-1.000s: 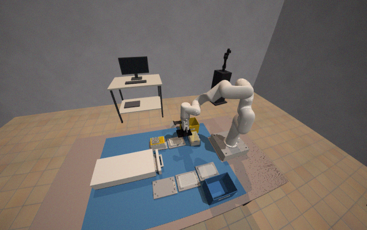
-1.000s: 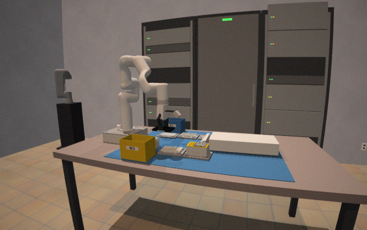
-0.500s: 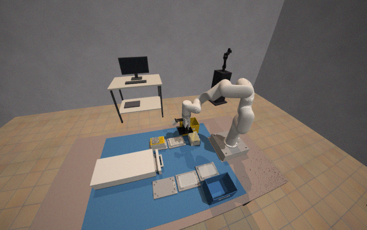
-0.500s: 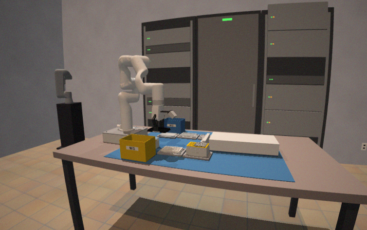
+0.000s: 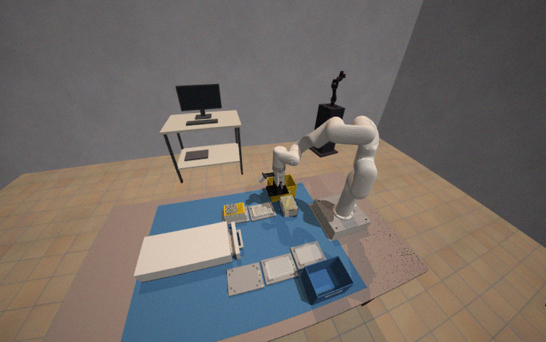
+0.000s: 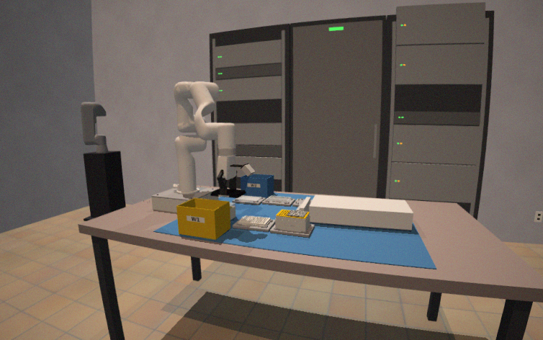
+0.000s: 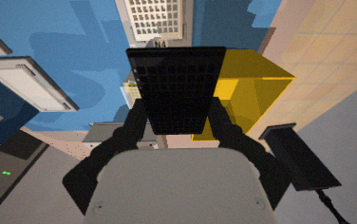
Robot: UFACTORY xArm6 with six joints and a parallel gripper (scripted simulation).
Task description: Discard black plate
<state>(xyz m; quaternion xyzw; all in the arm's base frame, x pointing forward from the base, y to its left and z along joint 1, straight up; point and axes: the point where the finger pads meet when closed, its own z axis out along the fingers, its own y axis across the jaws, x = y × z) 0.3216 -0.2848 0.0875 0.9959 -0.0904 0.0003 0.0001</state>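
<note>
My hand is 12 cm above the yellow waste bin W1, 8 cm to the left of it and 8 cm past it. Also, from my hand: drawer 45 cm ahead, 14 cm to the left, 14 cm below; yellow tip box 27 cm ahead, 11 cm below, 3 cm to the right; black plate 1 cm below.
</note>
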